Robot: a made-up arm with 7 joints. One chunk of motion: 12 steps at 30 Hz.
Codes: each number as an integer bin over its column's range. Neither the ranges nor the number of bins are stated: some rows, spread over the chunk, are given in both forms.
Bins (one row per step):
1: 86 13 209 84 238 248 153
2: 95 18 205 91 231 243 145
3: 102 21 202 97 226 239 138
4: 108 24 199 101 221 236 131
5: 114 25 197 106 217 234 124
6: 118 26 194 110 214 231 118
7: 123 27 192 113 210 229 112
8: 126 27 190 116 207 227 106
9: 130 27 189 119 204 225 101
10: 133 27 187 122 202 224 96
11: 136 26 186 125 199 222 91
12: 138 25 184 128 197 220 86
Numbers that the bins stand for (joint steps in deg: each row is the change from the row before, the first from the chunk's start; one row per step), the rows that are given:
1: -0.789 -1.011 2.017 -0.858 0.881 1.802 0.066
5: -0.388 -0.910 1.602 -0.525 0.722 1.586 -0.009
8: -0.216 -0.893 1.359 -0.374 0.647 1.478 -0.056
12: -0.045 -0.910 1.151 -0.192 0.571 1.371 -0.107
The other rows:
2: -0.660 -0.969 1.879 -0.753 0.828 1.725 0.045
3: -0.560 -0.944 1.775 -0.662 0.791 1.663 0.027
4: -0.474 -0.919 1.671 -0.601 0.753 1.617 0.009
6: -0.331 -0.902 1.498 -0.465 0.700 1.540 -0.025
7: -0.259 -0.893 1.428 -0.419 0.669 1.509 -0.040
9: -0.159 -0.893 1.325 -0.329 0.624 1.448 -0.069
10: -0.116 -0.893 1.255 -0.283 0.609 1.432 -0.082
11: -0.073 -0.902 1.221 -0.238 0.586 1.401 -0.094

